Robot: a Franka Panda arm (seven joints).
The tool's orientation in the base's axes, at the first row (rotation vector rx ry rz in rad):
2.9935 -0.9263 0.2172
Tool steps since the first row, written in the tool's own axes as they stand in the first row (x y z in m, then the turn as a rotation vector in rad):
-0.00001 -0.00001 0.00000 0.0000 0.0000 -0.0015
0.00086 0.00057 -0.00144 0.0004 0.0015 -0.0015
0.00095 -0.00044 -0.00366 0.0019 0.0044 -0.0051
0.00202 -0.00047 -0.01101 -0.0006 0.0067 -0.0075
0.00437 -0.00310 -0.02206 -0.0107 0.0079 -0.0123
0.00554 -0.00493 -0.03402 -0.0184 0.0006 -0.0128
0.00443 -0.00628 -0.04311 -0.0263 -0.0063 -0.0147
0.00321 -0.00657 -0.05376 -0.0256 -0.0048 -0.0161
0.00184 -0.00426 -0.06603 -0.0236 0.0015 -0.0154
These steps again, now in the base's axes. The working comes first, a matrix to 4 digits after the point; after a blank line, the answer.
The tool's axes in the first row as the columns of a matrix, in the base's axes (used below as rounded here):
0.8165 -0.5621 0.1316
-0.5621 -0.8261 -0.0413
0.1320 -0.0403 -0.9904

0.00000 0.00001 0.00000 -0.0002 0.0001 0.0015
0.00019 -0.00089 0.00152 -0.0007 -0.0014 0.0015
0.00054 -0.00002 0.00377 -0.0016 -0.0045 0.0051
0.00046 -0.00029 0.01119 -0.0052 -0.0049 0.0071
0.00241 0.00102 0.02255 -0.0148 0.0000 0.0105
0.00282 0.00236 0.03462 -0.0170 0.0104 0.0102
0.00147 0.00448 0.04353 -0.0199 0.0206 0.0113
-0.00076 0.00584 0.05393 -0.0203 0.0190 0.0128
-0.00479 0.00521 0.06581 -0.0221 0.0127 0.0121

